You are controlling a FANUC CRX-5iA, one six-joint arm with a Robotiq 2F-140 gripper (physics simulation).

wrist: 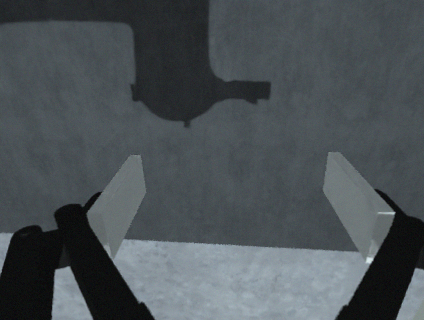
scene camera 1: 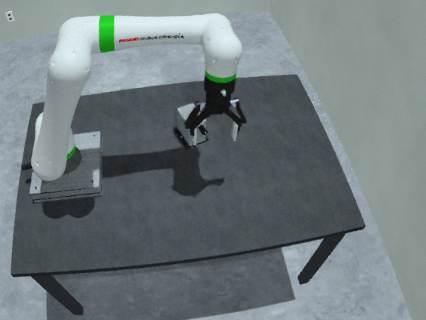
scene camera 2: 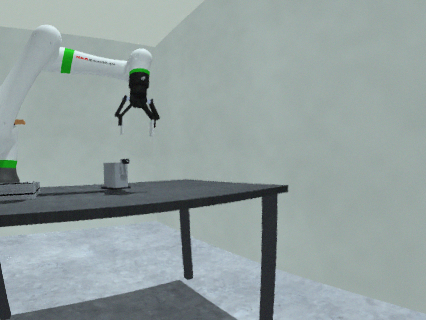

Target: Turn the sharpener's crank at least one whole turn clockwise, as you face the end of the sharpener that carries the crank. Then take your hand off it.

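Places are measured from the arm's base along level axes (x up, y left, z back), in millimetres.
Pixels of known places: gripper, between the fingertips: (wrist: 232,173) (scene camera 1: 214,140) (scene camera 2: 137,134); arm's base, origin of its link: (scene camera 2: 2,182).
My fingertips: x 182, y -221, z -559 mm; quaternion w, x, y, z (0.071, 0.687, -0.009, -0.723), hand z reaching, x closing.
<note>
Ahead of a thing's pixels: the offset from my fingertips to its middle. "*": to the spot under its first point. Level surfaces: height alone.
The sharpener {* dx -110, dy +258, dz +31 mm} (scene camera 1: 185,112) (scene camera 2: 115,175) is a light grey box standing upright on a dark base plate. Its crank has a black handle {* dx -98, dy +136, dz -3 mm} (scene camera 1: 202,130) (scene camera 2: 125,161), which is near the top of the crank end in scene camera 2. My gripper (scene camera 1: 215,134) (scene camera 2: 136,132) (wrist: 232,173) is open and empty, pointing down. In scene camera 2 it hangs well above the sharpener, with clear air between fingertips and handle. In scene camera 1 one finger overlaps the sharpener's right side and hides part of the crank end. The sharpener does not show in the wrist view.
The dark table {dx -238 mm} (scene camera 1: 275,175) (scene camera 2: 240,191) (wrist: 310,65) carries the arm's base plate (scene camera 1: 95,142) (scene camera 2: 31,191) at the left. The arm reaches over the table from there. The wrist view shows the arm's shadow, the table's edge and the pale floor (wrist: 225,280) beyond.
</note>
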